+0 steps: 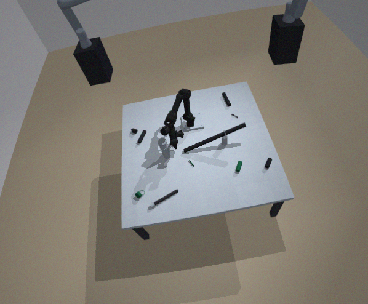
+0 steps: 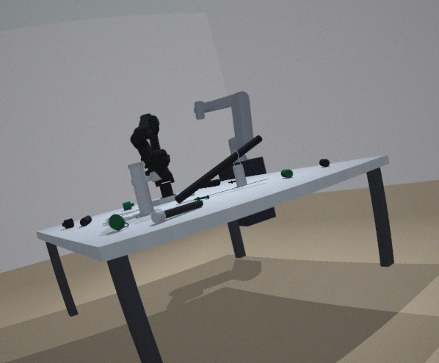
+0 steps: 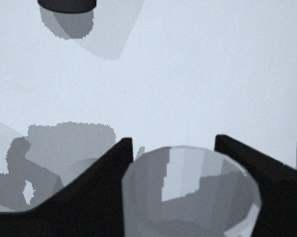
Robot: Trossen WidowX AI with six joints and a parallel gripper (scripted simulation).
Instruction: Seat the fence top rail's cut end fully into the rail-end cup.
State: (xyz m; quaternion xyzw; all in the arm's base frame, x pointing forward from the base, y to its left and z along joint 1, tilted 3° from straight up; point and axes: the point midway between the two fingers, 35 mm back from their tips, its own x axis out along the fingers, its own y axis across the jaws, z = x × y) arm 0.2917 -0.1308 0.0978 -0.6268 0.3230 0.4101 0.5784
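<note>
The rail-end cup is 1 cm behind my gripper tip, 3 cm to the right of it and 3 cm above it. The rest, counted from my gripper tip: green ring piece 33 cm ahead, 30 cm to the right, 9 cm below; green bolt 10 cm ahead, 11 cm to the left, 10 cm below; small post 7 cm behind, 40 cm to the left.
</note>
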